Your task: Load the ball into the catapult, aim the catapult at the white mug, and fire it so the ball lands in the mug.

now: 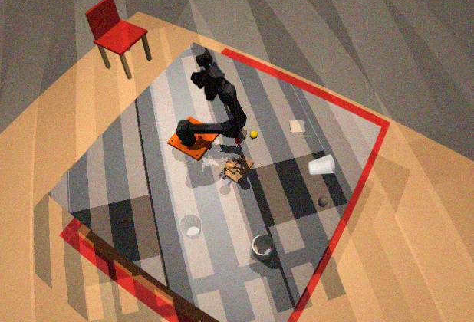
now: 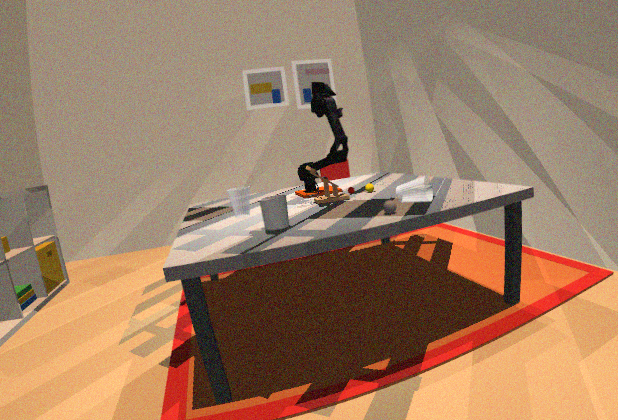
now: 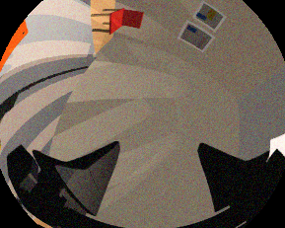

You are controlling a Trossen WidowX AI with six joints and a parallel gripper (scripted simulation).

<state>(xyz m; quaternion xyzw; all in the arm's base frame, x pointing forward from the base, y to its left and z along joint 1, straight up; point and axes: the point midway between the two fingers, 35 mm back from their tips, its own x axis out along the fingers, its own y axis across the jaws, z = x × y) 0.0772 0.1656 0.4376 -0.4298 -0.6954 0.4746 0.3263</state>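
The wooden catapult is 380 mm below my gripper tip, 270 mm to the right of it and 200 mm ahead of it. From my gripper tip the other things lie so: red ball (440 mm below, 170 mm ahead, 100 mm to the right); then yellow ball (440 mm below, 230 mm ahead, 40 mm to the right); then pad (450 mm below, 430 mm ahead, 100 mm to the left).
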